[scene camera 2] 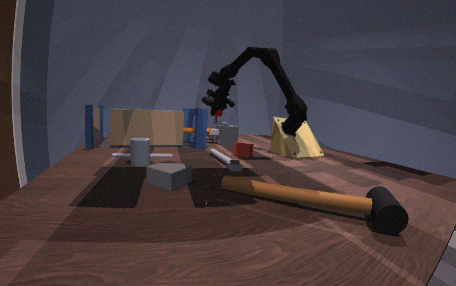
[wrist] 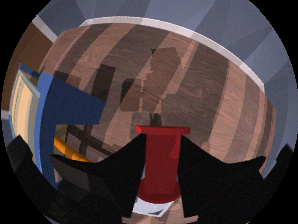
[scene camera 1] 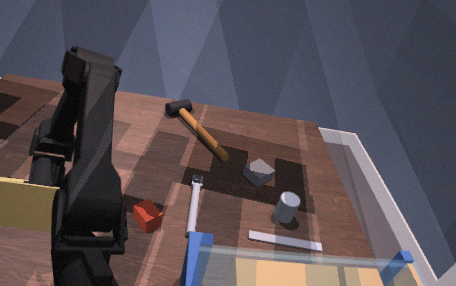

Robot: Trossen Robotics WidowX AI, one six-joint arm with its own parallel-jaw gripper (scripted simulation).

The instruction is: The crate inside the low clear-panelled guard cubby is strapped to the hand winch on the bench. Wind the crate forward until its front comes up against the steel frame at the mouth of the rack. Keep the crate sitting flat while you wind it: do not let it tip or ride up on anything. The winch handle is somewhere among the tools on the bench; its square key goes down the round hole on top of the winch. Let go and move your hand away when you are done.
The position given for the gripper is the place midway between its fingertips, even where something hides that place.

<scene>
In view: the gripper [wrist: 160,135], a grey block [scene camera 2: 170,175] and a hammer [scene camera 1: 182,107].
The wrist view does not show the grey block, which is hidden by the gripper. The wrist view does not show the hammer: it is out of frame.
</scene>
